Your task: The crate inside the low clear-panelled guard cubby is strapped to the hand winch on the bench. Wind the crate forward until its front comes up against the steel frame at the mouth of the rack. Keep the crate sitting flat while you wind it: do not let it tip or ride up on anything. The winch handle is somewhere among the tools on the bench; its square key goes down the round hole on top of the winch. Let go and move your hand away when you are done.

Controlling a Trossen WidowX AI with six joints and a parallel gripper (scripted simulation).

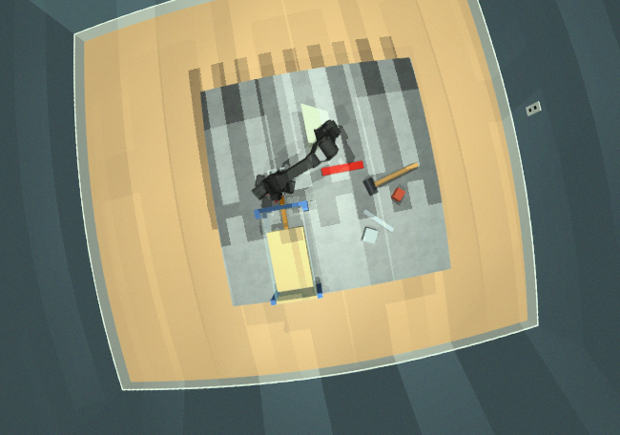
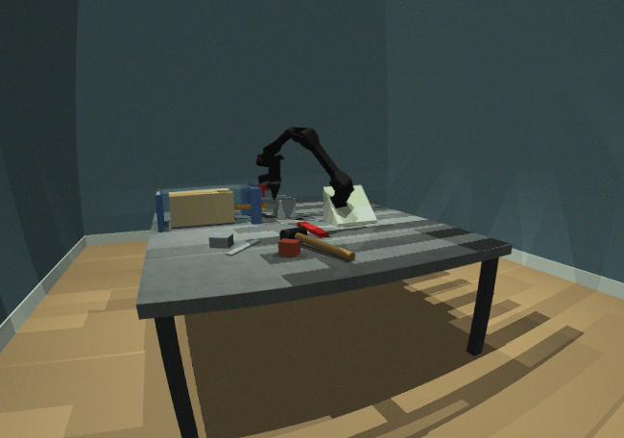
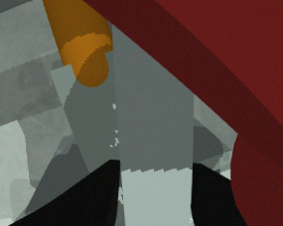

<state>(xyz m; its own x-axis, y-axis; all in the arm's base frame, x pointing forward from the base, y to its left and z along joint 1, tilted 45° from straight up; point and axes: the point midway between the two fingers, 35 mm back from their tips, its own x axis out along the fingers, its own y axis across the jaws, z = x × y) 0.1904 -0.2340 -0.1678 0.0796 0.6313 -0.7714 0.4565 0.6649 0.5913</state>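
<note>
The winch handle is 20 mm ahead of my gripper tip and 20 mm above it. Also, from my gripper tip: clear-panelled cubby (360 mm ahead, 30 mm to the right, 30 mm above); grey winch (60 mm behind, 10 mm to the left, 60 mm below); red spool-shaped handle grip (50 mm ahead, 20 mm to the right, 40 mm above).
</note>
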